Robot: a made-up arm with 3 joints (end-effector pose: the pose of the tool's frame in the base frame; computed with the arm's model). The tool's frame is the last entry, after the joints.
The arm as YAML. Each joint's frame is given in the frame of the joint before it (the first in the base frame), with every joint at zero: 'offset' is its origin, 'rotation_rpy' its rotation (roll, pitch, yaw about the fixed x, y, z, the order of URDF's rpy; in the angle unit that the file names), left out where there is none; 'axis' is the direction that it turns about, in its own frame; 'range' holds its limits. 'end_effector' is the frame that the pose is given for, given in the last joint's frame.
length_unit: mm
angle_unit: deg
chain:
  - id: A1
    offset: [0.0, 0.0, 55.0]
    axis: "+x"
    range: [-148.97, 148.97]
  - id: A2
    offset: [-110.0, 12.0, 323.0]
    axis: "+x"
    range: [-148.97, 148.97]
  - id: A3
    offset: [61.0, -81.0, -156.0]
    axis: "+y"
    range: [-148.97, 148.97]
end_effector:
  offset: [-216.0, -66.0, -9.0]
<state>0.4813 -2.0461 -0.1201</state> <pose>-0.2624 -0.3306 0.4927 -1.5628 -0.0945 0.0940</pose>
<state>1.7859 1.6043 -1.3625</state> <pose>-0.0849 -0.2665 0.3918 -2.2834 -0.2313 1.8512</pose>
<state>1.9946 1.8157 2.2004</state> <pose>0.0709 -0.1692 0.0055 -1.2313 0.8409 -2.4205</pose>
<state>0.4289 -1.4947 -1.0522</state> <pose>-0.1482 -0.4991 0.3140 -0.9620 -0.9471 0.5586</pose>
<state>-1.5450 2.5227 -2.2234</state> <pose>0.0893 0.5082 -0.2506 0.5286 -2.0104 -1.0693</pose>
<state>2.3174 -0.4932 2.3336</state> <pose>0.0937 -0.2145 -0.2995 0.8505 1.5398 1.9894</pose>
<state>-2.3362 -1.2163 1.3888</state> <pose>-0.0969 0.3375 -0.2864 2.1531 0.3737 1.7930</pose>
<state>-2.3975 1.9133 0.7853</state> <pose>-0.2081 0.0753 -0.1309 -0.4589 0.7696 -0.1900</pose>
